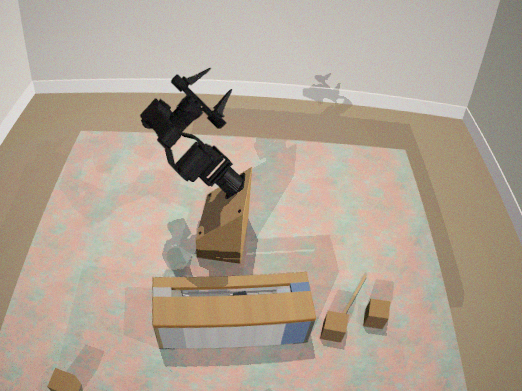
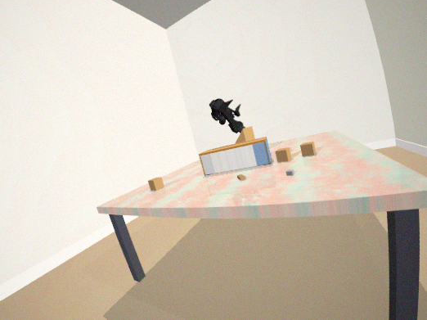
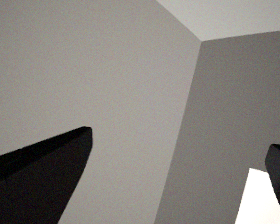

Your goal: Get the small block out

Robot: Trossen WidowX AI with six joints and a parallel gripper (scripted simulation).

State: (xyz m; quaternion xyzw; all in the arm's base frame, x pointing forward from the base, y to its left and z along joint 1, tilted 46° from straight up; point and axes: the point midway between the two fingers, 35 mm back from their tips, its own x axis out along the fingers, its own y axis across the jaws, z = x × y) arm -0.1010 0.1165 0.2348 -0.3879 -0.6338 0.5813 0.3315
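The wooden box lies 440 mm ahead of my gripper tip, 80 mm to the left of it and 370 mm below it. Round my gripper tip: grey piece: 720 mm ahead, 410 mm to the left, 430 mm below; then thin stick: 360 mm ahead, 420 mm to the left, 430 mm below.
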